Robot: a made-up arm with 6 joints.
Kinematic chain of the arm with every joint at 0, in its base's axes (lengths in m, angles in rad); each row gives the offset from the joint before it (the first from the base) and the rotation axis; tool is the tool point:
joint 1: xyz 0 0 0.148 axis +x
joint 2: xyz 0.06 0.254 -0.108 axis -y
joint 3: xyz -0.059 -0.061 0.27 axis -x
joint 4: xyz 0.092 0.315 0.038 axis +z
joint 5: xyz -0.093 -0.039 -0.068 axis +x
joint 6: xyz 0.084 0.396 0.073 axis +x
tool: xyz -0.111 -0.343 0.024
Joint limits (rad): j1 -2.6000..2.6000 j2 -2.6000..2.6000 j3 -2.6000..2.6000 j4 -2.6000..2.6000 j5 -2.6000..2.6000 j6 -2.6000..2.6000
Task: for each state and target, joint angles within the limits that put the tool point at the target. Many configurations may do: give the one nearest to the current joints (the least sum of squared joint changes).
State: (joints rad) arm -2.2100 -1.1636 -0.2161 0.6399 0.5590 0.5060
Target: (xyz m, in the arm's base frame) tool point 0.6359 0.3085 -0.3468
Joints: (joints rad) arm -1.5788 -1.2150 -0.9129 0.4431 0.9369 1.1191
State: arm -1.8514 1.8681 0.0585 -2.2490 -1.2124 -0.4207
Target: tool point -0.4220 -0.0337 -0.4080
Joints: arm -1.7156 1.9385 -0.2449 -1.7648 -0.9540 -0.5966
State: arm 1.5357 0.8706 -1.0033 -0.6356 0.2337 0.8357
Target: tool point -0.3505 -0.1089 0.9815
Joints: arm 1.3077 0.9096 -0.8318 -0.5590 0.2117 1.3164
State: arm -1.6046 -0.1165 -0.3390 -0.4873 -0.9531 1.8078
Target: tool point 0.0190 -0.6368 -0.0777
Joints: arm -2.0511 0.1061 0.0998 -0.4683 -1.0325 1.9185
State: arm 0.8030 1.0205 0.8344 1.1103 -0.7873 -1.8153
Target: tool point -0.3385 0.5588 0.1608
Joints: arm 0.9829 0.7850 0.8655 1.4501 -0.8238 -1.5716
